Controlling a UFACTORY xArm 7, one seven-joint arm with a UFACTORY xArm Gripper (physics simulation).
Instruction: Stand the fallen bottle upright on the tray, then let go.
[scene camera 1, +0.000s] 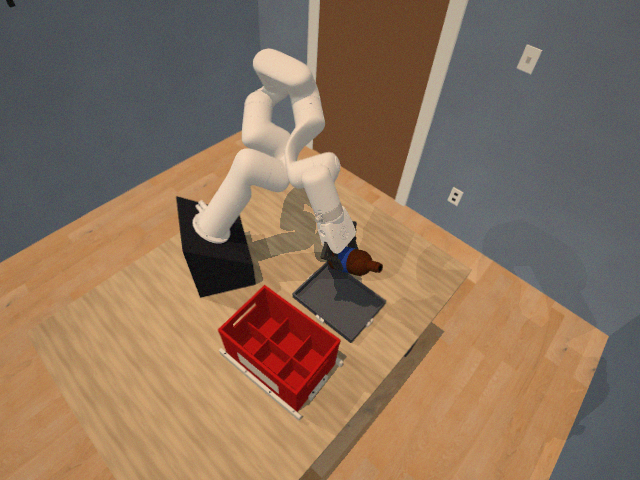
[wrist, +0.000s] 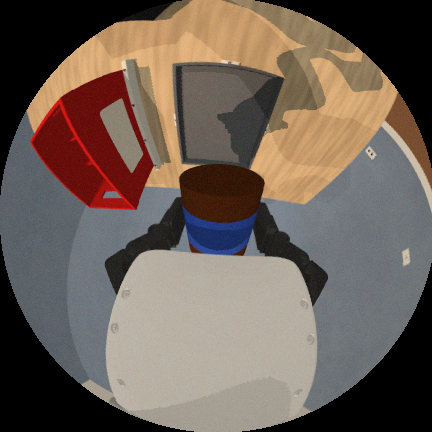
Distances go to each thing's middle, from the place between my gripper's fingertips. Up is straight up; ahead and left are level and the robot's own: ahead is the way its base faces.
Right now the brown bottle (scene camera 1: 358, 262) is 30 mm ahead of my hand and 10 mm above it.
